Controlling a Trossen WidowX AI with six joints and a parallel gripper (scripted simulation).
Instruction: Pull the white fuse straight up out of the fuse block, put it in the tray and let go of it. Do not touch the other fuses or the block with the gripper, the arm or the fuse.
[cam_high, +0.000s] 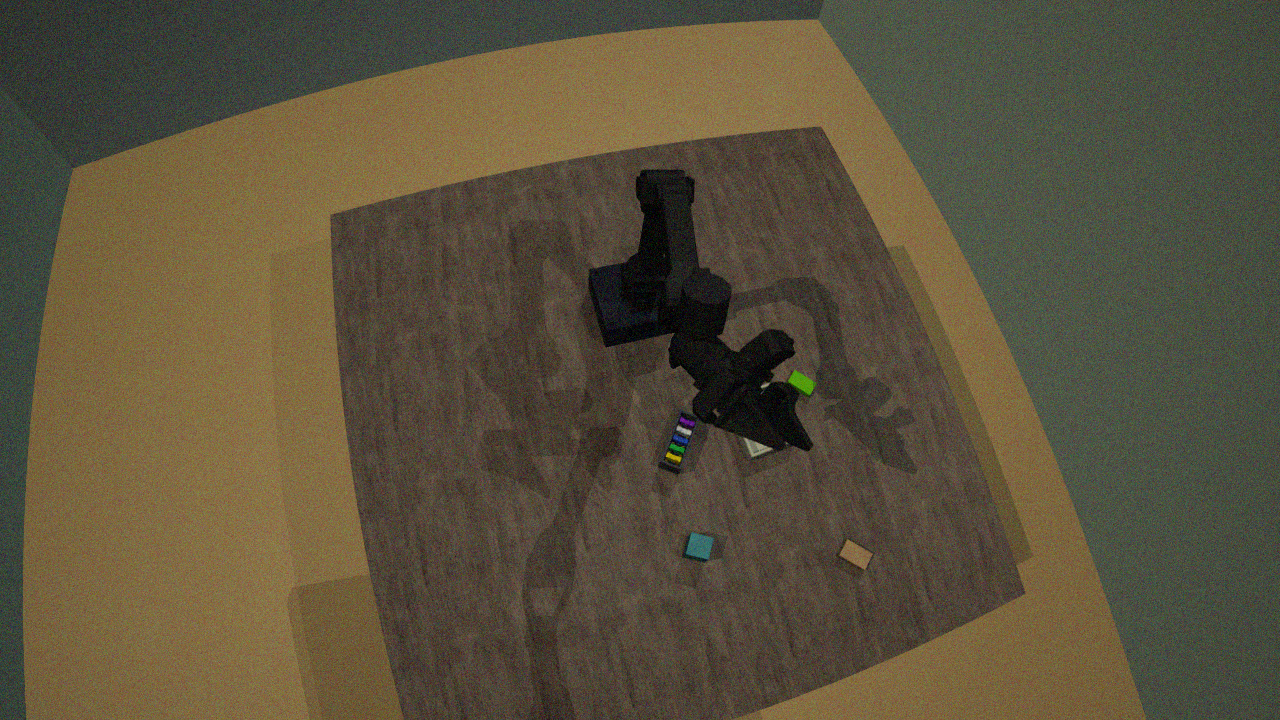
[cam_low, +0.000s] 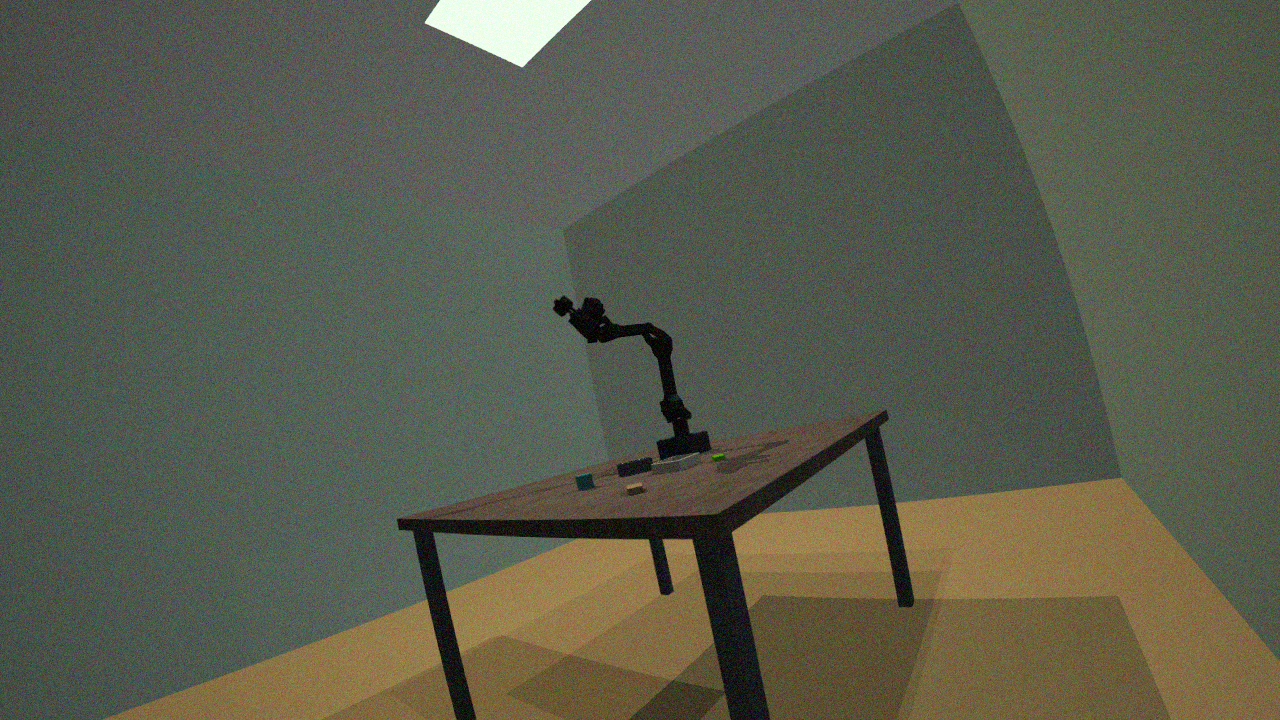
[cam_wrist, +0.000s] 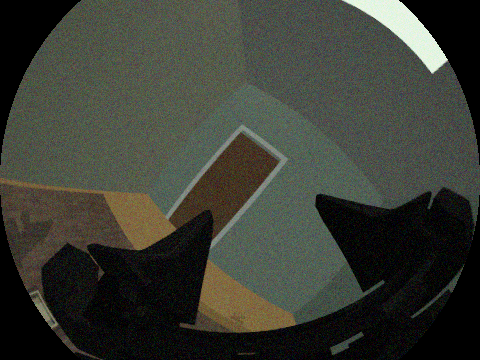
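My gripper tip is now 540 mm above the white fuse, 200 mm past it and 30 mm to the right of it. Round my gripper tip: green fuse 540 mm below, 180 mm behind; then yellow fuse 540 mm below, 160 mm behind, 10 mm to the right; then blue fuse 540 mm below, 190 mm behind, 20 mm to the left.
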